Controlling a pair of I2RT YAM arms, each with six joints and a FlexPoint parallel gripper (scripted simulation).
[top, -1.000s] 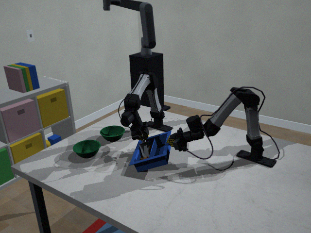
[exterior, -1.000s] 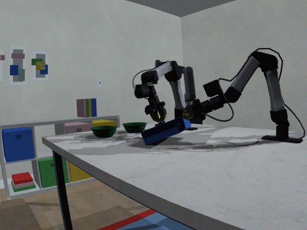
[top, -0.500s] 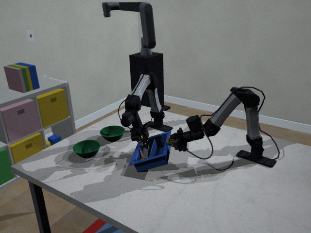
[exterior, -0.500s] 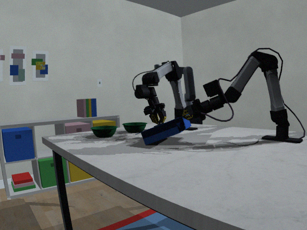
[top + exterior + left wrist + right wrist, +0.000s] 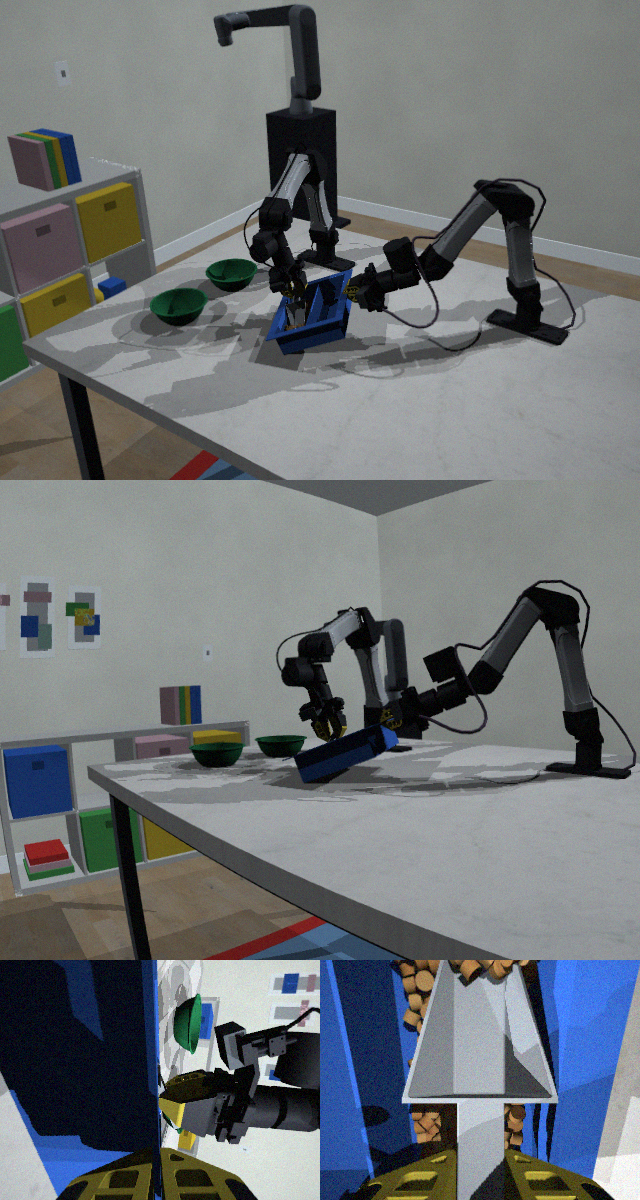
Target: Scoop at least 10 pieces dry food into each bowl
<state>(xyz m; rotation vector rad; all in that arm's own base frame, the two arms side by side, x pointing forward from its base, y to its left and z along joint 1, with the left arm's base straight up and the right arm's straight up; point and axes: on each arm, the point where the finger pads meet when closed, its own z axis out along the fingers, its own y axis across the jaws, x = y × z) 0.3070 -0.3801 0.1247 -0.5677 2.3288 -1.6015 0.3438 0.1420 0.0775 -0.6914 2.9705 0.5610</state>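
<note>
Now: right hand 20 mm short of the blue box, 80 mm to the right of it and 10 mm above it. Also, from my right hand: grey scoop (30 mm ahead, 30 mm to the left, 20 mm below).
</note>
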